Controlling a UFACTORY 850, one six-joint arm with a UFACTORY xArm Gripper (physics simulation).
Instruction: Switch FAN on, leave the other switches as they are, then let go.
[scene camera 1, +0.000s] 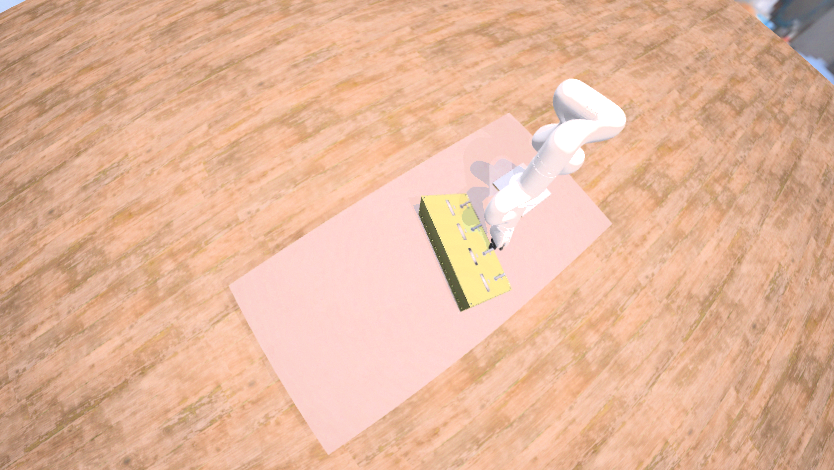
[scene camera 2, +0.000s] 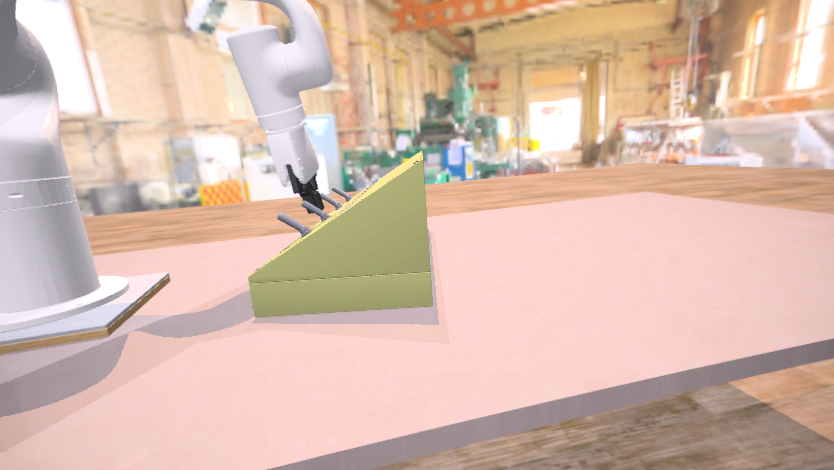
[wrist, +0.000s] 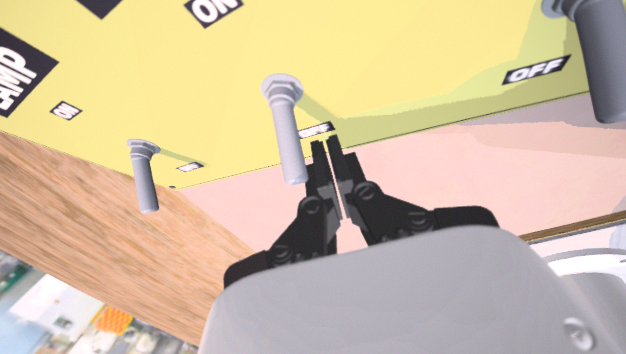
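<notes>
The yellow switch box (scene camera 1: 466, 274) (scene camera 2: 361, 251) (wrist: 165, 65) has a sloped face with several grey levers. The FAN lever (scene camera 1: 487, 252) (scene camera 2: 332, 201) (wrist: 288, 135), at the middle in the wrist view, leans toward its OFF label (wrist: 315, 130). Its ON label (wrist: 214, 10) is higher on the face; the name label above is cut off by the view's edge. My gripper (scene camera 1: 493, 245) (scene camera 2: 315, 209) (wrist: 328, 156) is shut and empty. Its tips are close beside the FAN lever's outer end, by the OFF label; whether they touch is unclear.
The LAMP lever (wrist: 145, 180) stands to the left in the wrist view. Another lever (wrist: 600, 65) stands at the right, near its own OFF label (wrist: 536, 70). The box rests on a pink mat (scene camera 1: 350, 303) (scene camera 2: 583, 280) in front of the arm's base (scene camera 2: 52, 233).
</notes>
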